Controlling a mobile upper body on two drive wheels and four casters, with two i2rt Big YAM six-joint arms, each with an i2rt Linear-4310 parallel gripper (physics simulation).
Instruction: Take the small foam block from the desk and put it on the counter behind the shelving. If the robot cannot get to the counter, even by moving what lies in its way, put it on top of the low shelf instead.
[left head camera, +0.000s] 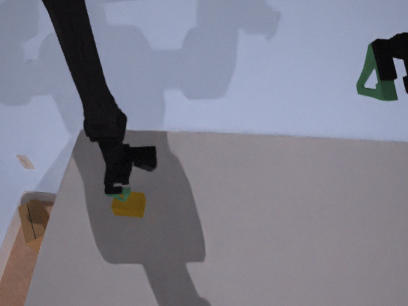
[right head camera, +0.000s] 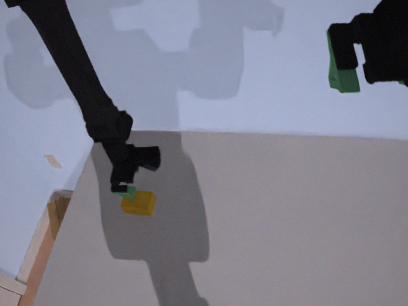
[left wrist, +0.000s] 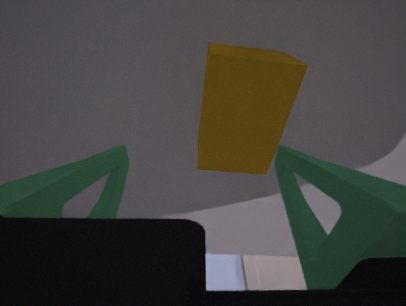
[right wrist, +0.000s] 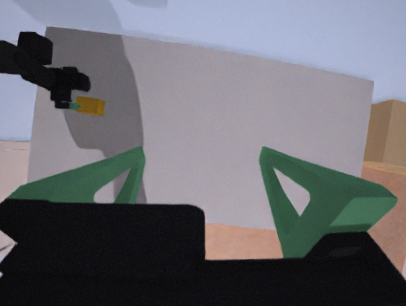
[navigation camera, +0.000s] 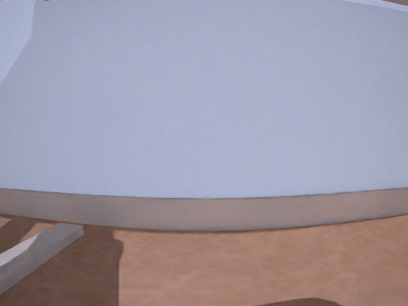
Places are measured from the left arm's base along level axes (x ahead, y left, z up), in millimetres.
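Pixels of known places: left gripper, fingertip midpoint: (left head camera: 124, 186) (right head camera: 133, 185) (left wrist: 202, 153) (right wrist: 81, 94); right gripper, fingertip midpoint: (left head camera: 385, 88) (right head camera: 365, 80) (right wrist: 202, 153).
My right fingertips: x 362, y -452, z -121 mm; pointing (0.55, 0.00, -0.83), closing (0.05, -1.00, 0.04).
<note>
Behind a point stands the place of what it marks.
The small foam block (left head camera: 130, 207) @(y -13, x 488, z -646 mm) (right head camera: 140, 203) @(y -18, x 497, z -646 mm) (left wrist: 245, 110) @(y -14, x 513, z -646 mm) (right wrist: 91, 106) @(y -21, x 506, z -646 mm) is yellow and lies on the grey desk (left head camera: 300, 215) @(y -528, x 455, z -691 mm) (right head camera: 300, 215) @(y -496, x 467, z -691 mm) (right wrist: 240, 100) @(y -631, x 580, z -691 mm), in the arm's shadow. My left gripper (left head camera: 120, 196) (right head camera: 128, 193) @(y 3, x 543, z -619 mm) (left wrist: 202, 153) @(y 3, x 543, z -619 mm) (right wrist: 81, 94) @(y 3, x 543, z -619 mm) is open and empty, close to the block. In the left wrist view the block lies ahead of the fingertips, toward the right finger. How high the fingers stand above the desk is hard to tell. My right gripper (right wrist: 202, 153) @(y -452, x 362, z -121 mm) (right head camera: 374, 86) @(y -452, x 362, z -121 mm) is open and empty, far from the block. I cannot identify the counter or the shelving.
A brown box (left head camera: 33, 225) @(y 661, x 692, z -1231 mm) (right head camera: 58, 212) @(y 692, x 749, z -1229 mm) stands low past the desk's left edge. Another brown box (right wrist: 390, 131) @(y -1540, x 516, z -799 mm) shows at the right in the right wrist view. The navigation camera shows a broad pale surface (navigation camera: 200, 100) @(y -259, x 860, z -1064 mm) with a thick edge, and a white bar (navigation camera: 42, 250) at lower left.
</note>
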